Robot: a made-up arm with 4 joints. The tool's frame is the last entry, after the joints.
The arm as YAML. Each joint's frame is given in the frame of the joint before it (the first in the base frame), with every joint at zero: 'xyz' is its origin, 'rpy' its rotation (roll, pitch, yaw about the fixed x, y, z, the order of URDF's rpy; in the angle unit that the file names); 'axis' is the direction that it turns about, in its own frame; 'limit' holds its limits. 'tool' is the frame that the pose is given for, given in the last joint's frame.
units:
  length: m
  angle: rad
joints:
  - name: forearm
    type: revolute
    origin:
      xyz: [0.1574, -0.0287, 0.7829]
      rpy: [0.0, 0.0, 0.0]
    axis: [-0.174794, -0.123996, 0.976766]
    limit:
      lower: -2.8
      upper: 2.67
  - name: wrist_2
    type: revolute
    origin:
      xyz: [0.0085, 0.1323, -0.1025]
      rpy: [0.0, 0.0, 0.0]
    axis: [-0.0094, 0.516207, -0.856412]
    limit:
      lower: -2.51
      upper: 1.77
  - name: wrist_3
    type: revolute
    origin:
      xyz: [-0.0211, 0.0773, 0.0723]
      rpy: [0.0, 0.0, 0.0]
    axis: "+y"
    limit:
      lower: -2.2
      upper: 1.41
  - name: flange
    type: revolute
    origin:
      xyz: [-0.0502, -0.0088, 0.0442]
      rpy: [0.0, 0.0, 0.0]
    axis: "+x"
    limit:
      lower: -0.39
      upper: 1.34
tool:
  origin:
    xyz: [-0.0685, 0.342, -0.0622]
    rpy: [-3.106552, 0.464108, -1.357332]
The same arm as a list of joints. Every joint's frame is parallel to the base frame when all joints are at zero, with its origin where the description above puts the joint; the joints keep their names.
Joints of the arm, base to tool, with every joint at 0 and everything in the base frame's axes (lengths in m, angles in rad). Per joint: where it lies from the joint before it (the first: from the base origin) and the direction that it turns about. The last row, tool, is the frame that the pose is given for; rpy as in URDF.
forearm: axis -0.174794 -0.123996 0.976766 offset 0.1574 -0.0287 0.7829
wrist_2: axis -0.0094 0.516207 -0.856412 offset 0.0085 0.1323 -0.1025
wrist_3: axis +y offset -0.0211 0.0773 0.0723
flange: axis +x offset -0.0502 -0.0088 0.0442
tool: offset -0.0685 0.342 -0.0622 rpy -3.1066 0.4641 -1.3573
Joint limits (rad, base to tool): -2.8..2.67 -2.51..1.77 -2.2..1.41 -0.39..1.34

